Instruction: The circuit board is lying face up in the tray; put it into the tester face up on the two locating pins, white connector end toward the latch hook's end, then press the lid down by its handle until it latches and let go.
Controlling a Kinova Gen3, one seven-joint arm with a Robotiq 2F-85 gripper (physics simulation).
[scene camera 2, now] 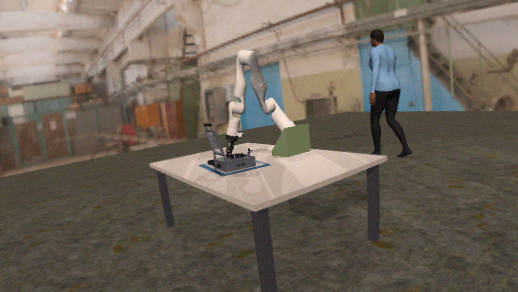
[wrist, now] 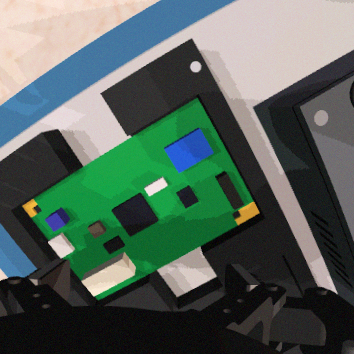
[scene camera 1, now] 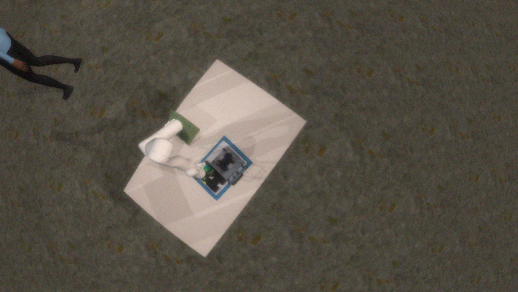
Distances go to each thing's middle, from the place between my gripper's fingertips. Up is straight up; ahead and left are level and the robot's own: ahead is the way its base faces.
Now: hand 3 cm past the green circuit board (wrist: 171, 187), 2 cm to the right of it and 1 cm above it.
